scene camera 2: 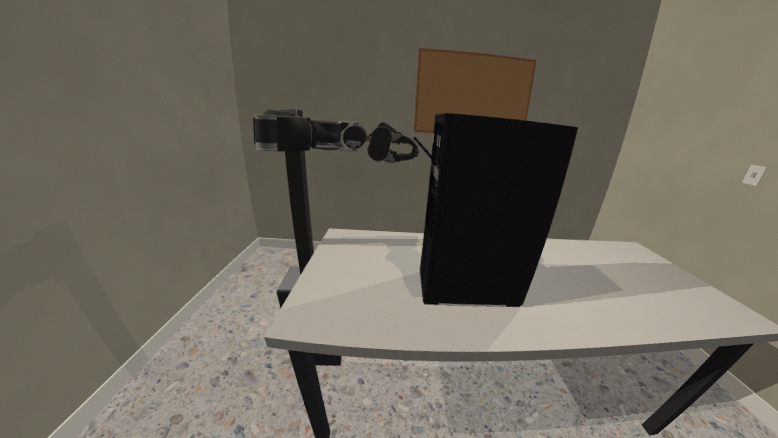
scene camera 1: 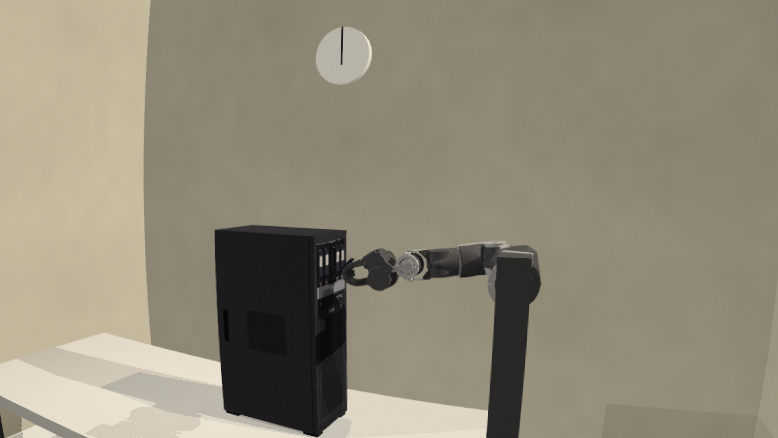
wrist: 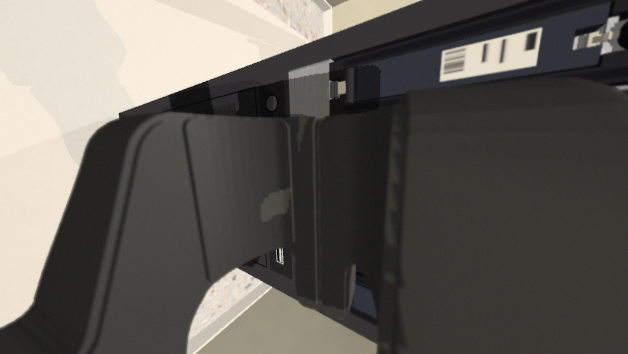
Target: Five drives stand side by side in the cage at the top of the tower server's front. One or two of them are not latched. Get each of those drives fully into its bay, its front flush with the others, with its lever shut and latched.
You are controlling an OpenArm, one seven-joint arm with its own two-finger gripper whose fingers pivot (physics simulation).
My gripper shows in scene camera 2 (417,152), in scene camera 1 and in the wrist view. The same spot on my gripper: (scene camera 1: 347,273) is (wrist: 333,154).
